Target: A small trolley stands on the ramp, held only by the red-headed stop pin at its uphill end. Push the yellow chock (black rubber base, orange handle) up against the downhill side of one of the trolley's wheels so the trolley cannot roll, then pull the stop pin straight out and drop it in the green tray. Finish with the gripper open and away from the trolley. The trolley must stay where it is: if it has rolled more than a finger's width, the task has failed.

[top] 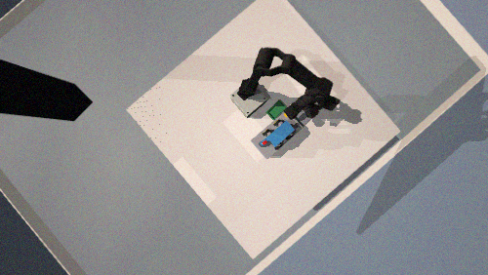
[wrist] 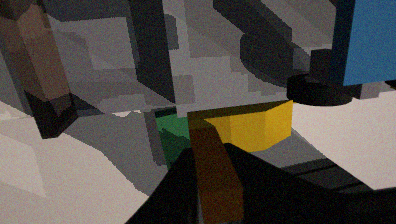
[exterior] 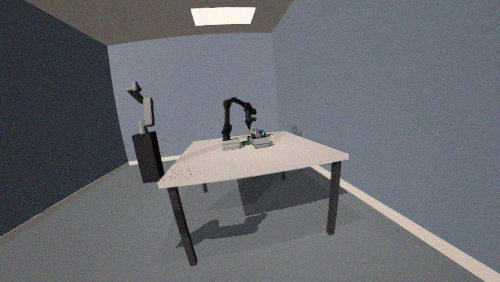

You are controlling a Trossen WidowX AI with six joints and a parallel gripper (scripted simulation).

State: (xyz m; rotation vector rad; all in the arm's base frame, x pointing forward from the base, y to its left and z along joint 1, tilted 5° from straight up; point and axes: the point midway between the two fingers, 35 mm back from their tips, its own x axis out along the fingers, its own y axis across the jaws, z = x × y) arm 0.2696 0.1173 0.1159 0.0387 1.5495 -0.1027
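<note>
Now: gripper tip 26 cm to the left of the red-headed stop pin, 2 cm short of it and 2 cm above it. From my gripper tip the other things lie so: yellow chock: 2 cm to the right, 1 cm below; then brown ramp lip: 12 cm below, 10 cm to the left, 7 cm ahead; then blue trolley: 16 cm to the right, 5 cm ahead, 4 cm below.
</note>
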